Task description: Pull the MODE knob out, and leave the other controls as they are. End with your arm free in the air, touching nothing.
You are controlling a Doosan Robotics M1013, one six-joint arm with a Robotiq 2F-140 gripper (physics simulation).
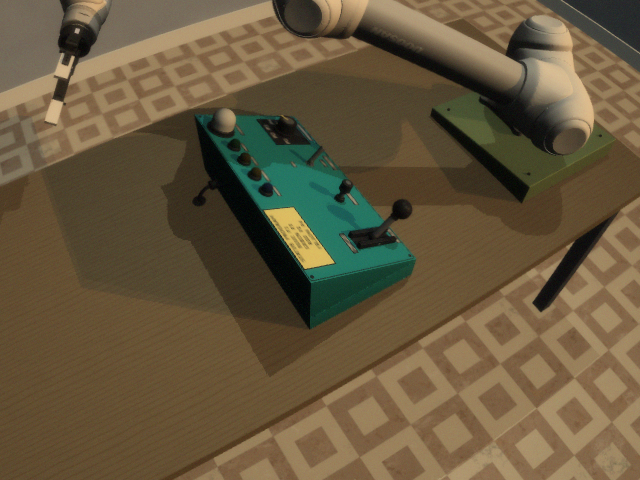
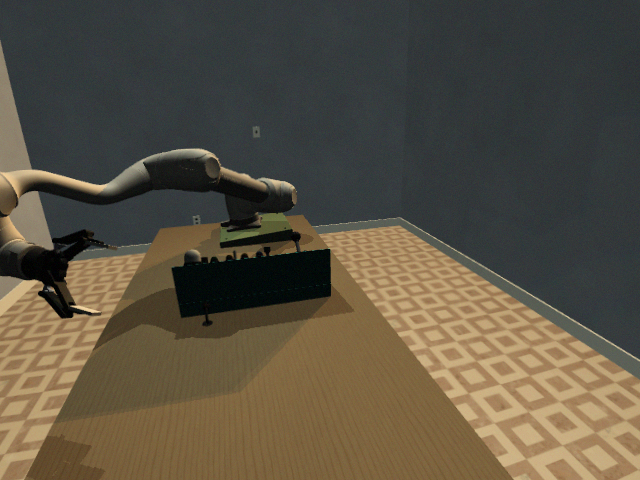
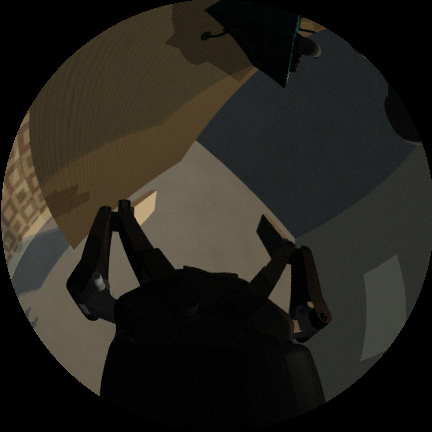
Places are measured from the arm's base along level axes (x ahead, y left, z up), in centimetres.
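Pixels of known places: gripper, between the fingertips: (image 1: pixel 55 101) (image 2: pixel 104 280) (image 3: pixel 207 211); arm's base, origin of its link: (image 2: pixel 245 224).
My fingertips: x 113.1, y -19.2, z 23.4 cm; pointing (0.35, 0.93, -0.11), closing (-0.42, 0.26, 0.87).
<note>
Ahead of a thing's pixels: the offset from my fingertips to its middle. "spot": to the spot under its first point.
A teal control console @(dx -43.4, dy +28.4, dz -18.9 cm) (image 1: pixel 292 183) (image 2: pixel 253 283) (image 3: pixel 265 42) stands on the table. The MODE label is too small to read, so I cannot tell which control is the MODE knob. On the sloped top are a black round knob with a yellow mark @(dx -47.8, dy +9.6, dz -16.4 cm) (image 1: pixel 285 125) on a dark plate, at the far end, and a small black upright knob @(dx -51.8, dy +33.3, dz -15.0 cm) (image 1: pixel 345 186) nearer the ball-topped lever. My gripper (image 1: pixel 59 87) (image 2: pixel 104 279) (image 3: pixel 207 211) is open, with nothing between its fingers. It is in the air beyond the console's white-dome end, apart from the console and table.
The console also bears a white dome @(spot: dx -32.8, dy +12.6, dz -7.3 cm) (image 1: pixel 224 120) (image 2: pixel 192 256), several small coloured buttons, a thin toggle @(dx -50.3, dy +21.4, dz -16.3 cm) (image 1: pixel 314 156) and a ball-topped lever @(dx -58.5, dy +44.4, dz -12.9 cm) (image 1: pixel 401 209). A black crank @(spot: dx -23.7, dy +14.7, dz -26.7 cm) (image 1: pixel 199 199) (image 2: pixel 207 322) (image 3: pixel 206 36) sticks out of its side. The arm's base stands on a green block (image 1: pixel 480 142) (image 2: pixel 255 236).
</note>
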